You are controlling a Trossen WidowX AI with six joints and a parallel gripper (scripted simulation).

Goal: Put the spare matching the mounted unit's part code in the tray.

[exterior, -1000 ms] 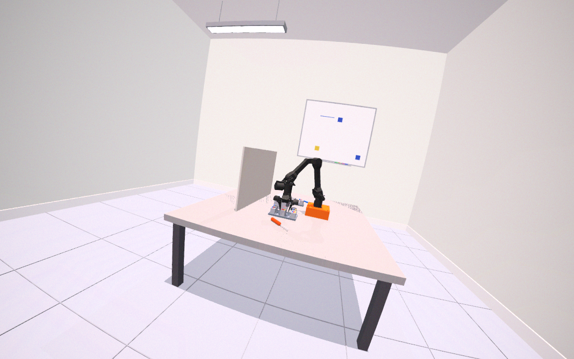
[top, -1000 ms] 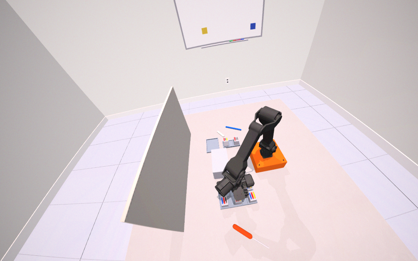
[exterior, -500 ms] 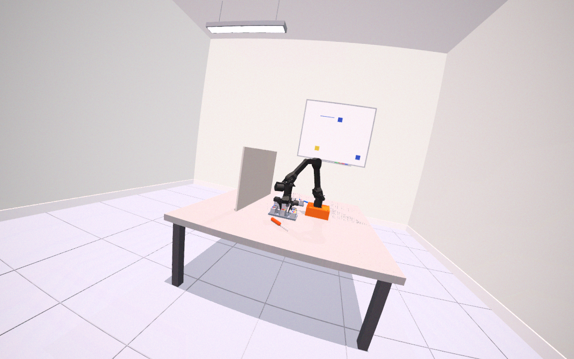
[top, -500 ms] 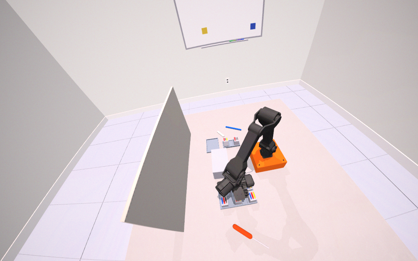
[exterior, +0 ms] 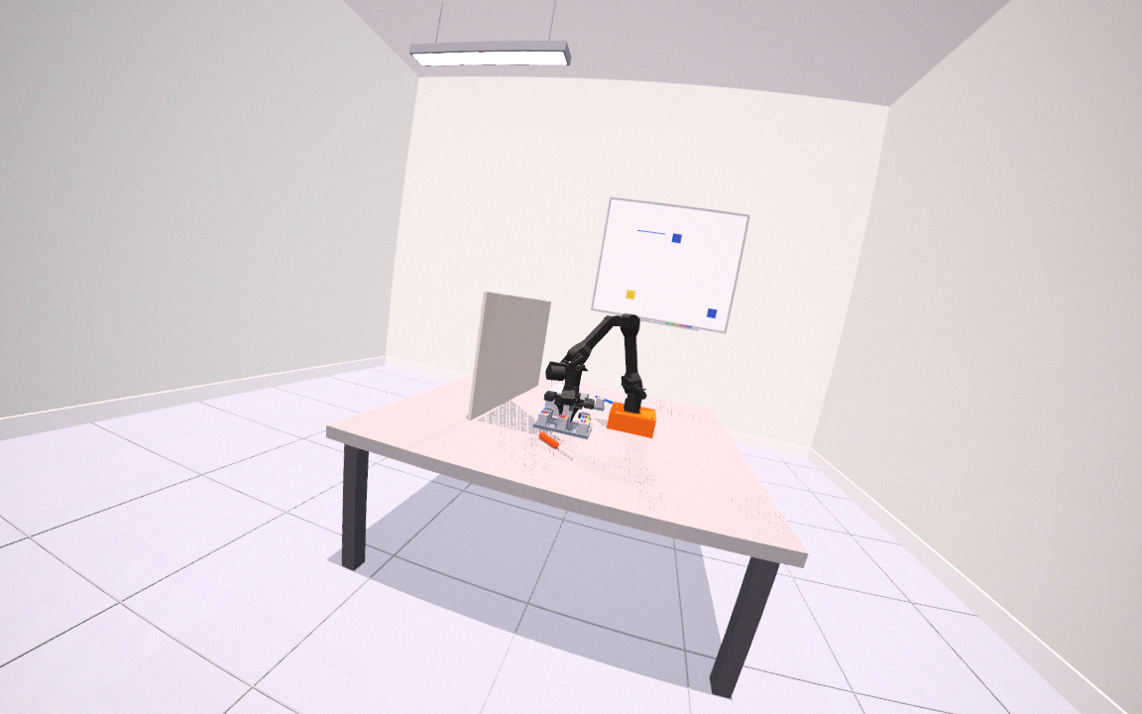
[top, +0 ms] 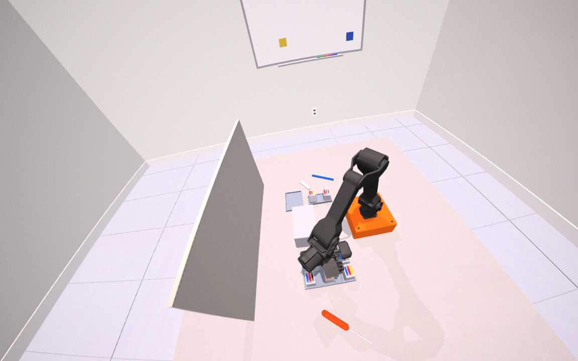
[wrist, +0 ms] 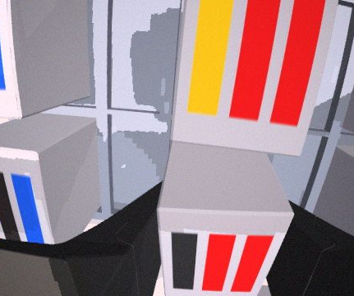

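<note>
Right now the grey tray is 360 mm to the right of my gripper tip, 90 mm ahead of it and 10 mm below it. Also, from my gripper tip: grey spare block 30 mm above; then dark disc 140 mm to the right, 50 mm behind, 10 mm below; then white mounted unit 150 mm to the right, 60 mm ahead, 30 mm above.
</note>
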